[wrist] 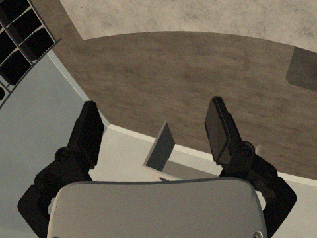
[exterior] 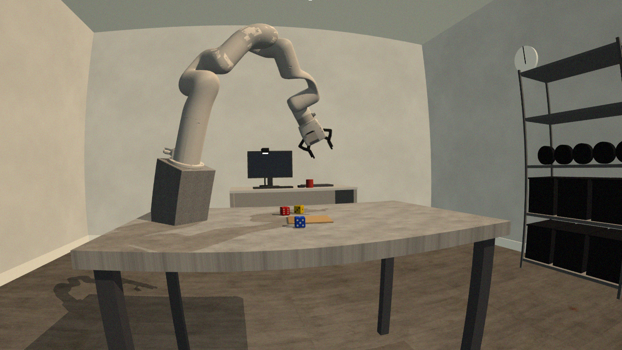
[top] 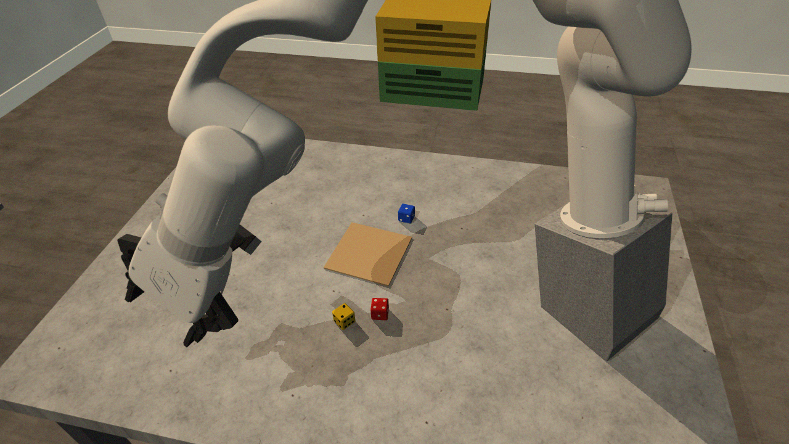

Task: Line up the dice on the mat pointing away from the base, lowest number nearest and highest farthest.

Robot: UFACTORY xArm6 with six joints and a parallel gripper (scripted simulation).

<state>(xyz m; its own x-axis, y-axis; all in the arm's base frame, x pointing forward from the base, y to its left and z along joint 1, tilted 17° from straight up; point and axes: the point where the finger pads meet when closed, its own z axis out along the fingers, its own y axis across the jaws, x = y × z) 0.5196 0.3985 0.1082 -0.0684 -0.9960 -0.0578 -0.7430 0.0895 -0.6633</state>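
Right now the blue die is 190 mm behind my hand, 500 mm to the right of it and 230 mm below it. The rest, counted from my hand: red die (200 mm behind, 240 mm to the right, 230 mm below); yellow die (140 mm behind, 210 mm to the right, 230 mm below); mat (140 mm behind, 380 mm to the right, 250 mm below).
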